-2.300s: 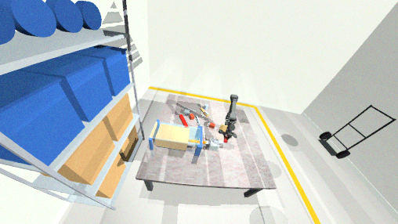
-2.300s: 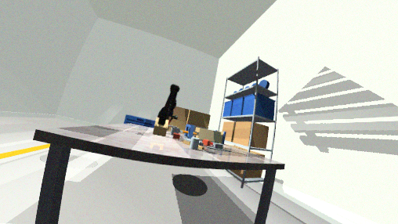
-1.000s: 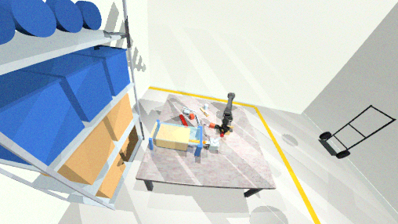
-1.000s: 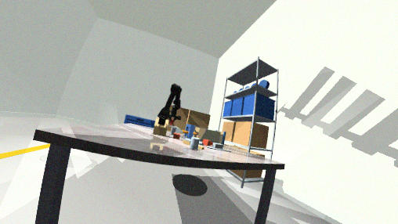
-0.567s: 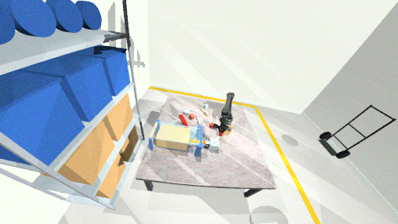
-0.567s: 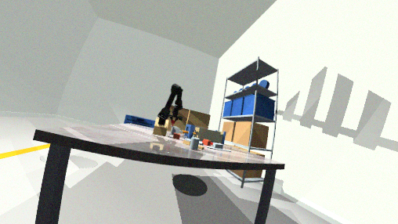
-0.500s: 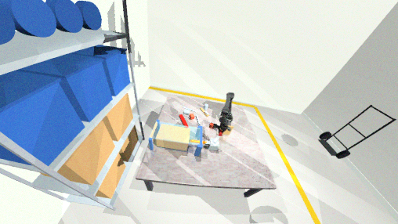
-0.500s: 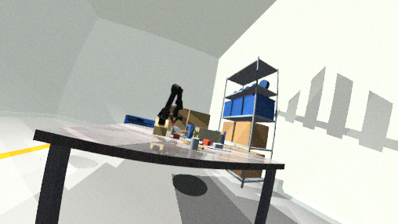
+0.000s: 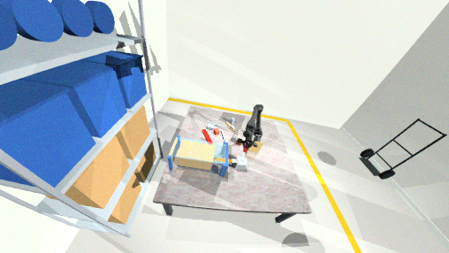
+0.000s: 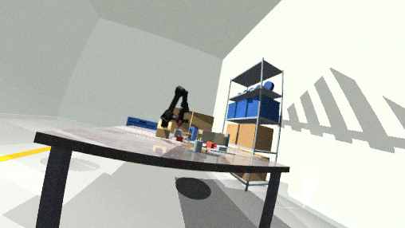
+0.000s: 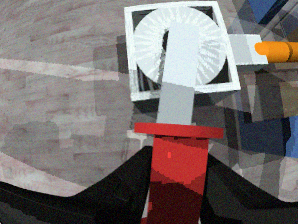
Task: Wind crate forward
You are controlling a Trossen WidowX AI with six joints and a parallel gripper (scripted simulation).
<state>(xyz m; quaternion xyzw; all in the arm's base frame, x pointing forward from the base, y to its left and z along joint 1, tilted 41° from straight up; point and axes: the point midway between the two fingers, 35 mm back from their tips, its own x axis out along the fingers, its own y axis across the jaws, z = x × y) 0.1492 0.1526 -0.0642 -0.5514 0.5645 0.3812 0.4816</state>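
Right now my gripper tip is 80 mm to the right of the winch and 100 mm above it. Also, from my gripper tip: red bar: 390 mm ahead, 220 mm to the right, 130 mm below.
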